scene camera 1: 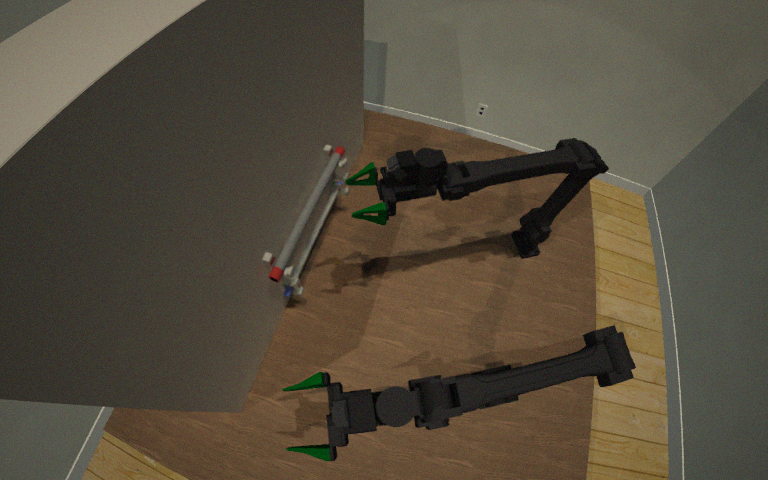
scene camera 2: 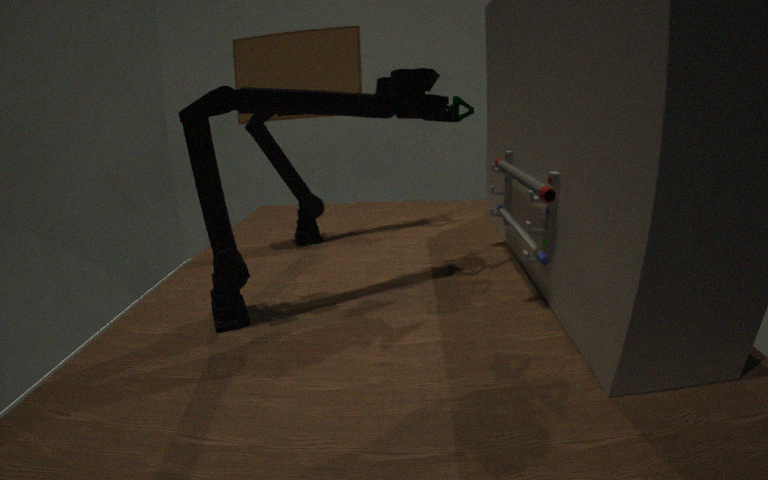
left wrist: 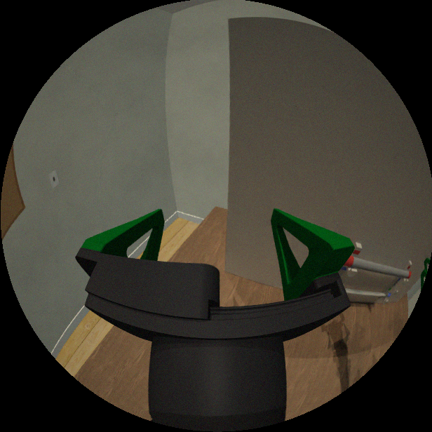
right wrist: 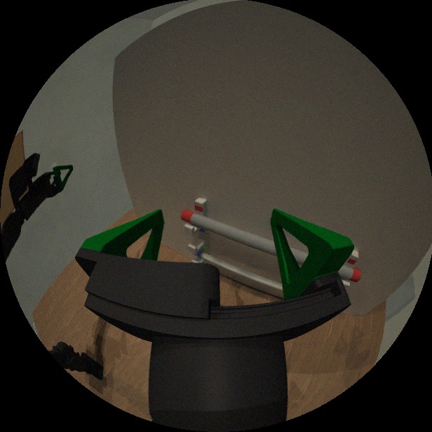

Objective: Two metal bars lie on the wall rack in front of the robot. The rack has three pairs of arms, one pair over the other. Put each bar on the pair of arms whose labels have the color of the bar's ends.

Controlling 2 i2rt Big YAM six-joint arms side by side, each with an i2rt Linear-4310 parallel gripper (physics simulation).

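Frame: origin at the left arm's base, x right, y up, z back, level; metres.
Seen in the pictures: left gripper, fingertip midpoint: [scene camera 1: 285,419]; right gripper, fingertip midpoint: [scene camera 1: 348,198] [scene camera 2: 462,110]; left arm's base, origin of the base link: [scene camera 2: 308,239]; right arm's base, origin of the base link: [scene camera 1: 524,244] [scene camera 2: 231,318].
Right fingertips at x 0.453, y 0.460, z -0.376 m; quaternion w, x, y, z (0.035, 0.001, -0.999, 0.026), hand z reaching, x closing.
Pixels of each thing's top centre, then the offset from my right fingertips to it. Level surfaces: height alone.
- thick grey bar with red ends, middle of its top: [scene camera 2: 519,170] [scene camera 1: 309,203] dx +0.119, dy -0.163, dz -0.112 m
- thinner metal bar with blue ends, middle of its top: [scene camera 2: 518,225] [scene camera 1: 315,230] dx +0.125, dy -0.323, dz -0.115 m
- wall rack, middle of its top: [scene camera 2: 543,172] [scene camera 1: 335,149] dx +0.301, dy -0.134, dz -0.024 m
- wooden surface, its level: dy -0.460 m
A thick grey bar with red ends [scene camera 1: 308,209] [scene camera 2: 523,178] [left wrist: 380,267] [right wrist: 240,237] lies across the top pair of arms, beside red labels. A thinner metal bar with blue ends [scene camera 1: 317,232] [scene camera 2: 521,230] [right wrist: 245,274] lies on the lowest pair, where a green label shows. The middle pair, with blue labels, holds no bar on the wall rack [scene camera 2: 553,226] [right wrist: 201,202]. My right gripper [scene camera 1: 350,199] [scene camera 2: 472,109] [right wrist: 216,215] is open and empty, in front of and above the rack. My left gripper [scene camera 1: 285,419] [left wrist: 217,214] is open and empty, off to the rack's side.
The rack hangs on a tall grey-brown wall block [scene camera 1: 169,226] [scene camera 2: 600,169] [left wrist: 300,125] [right wrist: 250,125], standing on the wooden surface [scene camera 1: 424,316] [scene camera 2: 368,367]. An orange-brown board [scene camera 2: 297,62] hangs on the back wall. In the right wrist view, the left arm shows at the left edge.
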